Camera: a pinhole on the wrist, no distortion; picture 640 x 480 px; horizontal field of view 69.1 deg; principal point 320.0 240.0 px. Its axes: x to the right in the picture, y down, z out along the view. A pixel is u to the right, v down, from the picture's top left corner.
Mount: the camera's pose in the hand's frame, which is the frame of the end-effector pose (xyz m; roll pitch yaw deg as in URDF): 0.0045 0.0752 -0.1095 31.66 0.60 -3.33
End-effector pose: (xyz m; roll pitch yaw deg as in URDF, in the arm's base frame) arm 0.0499 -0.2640 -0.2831 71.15 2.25 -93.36
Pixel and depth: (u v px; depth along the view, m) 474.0 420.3 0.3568
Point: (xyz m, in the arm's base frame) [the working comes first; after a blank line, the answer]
In the camera's frame: 0.1182 0.1384 0.3568

-0.2088 -0.3747 -0.2033
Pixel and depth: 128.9 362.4 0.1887
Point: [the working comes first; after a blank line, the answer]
In the camera's frame: -0.0776 0.0497 0.1887

-0.0122 -0.1878 -0.2333
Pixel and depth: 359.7 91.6 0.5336
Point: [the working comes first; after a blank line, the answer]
In the camera's frame: 0.0456 -0.1704 0.5336

-0.3055 -0.2624 -0.5349
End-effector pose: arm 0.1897 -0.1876 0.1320 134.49 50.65 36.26
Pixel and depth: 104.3 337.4 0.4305
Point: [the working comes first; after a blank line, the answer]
In the camera's frame: -0.1998 0.0902 0.4305

0.0296 -0.5219 0.1218
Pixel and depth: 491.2 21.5 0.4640
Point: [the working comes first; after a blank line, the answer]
In the camera's frame: 0.1709 -0.2182 0.4640

-0.0468 -0.1949 -0.2259
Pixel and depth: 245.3 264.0 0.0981
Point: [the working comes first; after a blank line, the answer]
In the camera's frame: -0.0158 0.0051 0.0981

0.2083 -0.1787 0.1655
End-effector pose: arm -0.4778 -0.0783 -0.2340 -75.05 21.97 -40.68
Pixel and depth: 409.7 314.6 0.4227
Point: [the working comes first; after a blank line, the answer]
In the camera's frame: 0.0816 0.0679 0.4227

-0.2109 0.0235 -0.1121
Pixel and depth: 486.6 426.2 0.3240
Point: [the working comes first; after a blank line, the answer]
In the camera's frame: 0.1161 0.1298 0.3240

-0.2300 0.0088 -0.2312
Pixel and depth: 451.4 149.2 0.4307
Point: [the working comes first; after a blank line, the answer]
In the camera's frame: 0.1218 -0.0842 0.4307

-0.2259 -0.1032 -0.0199
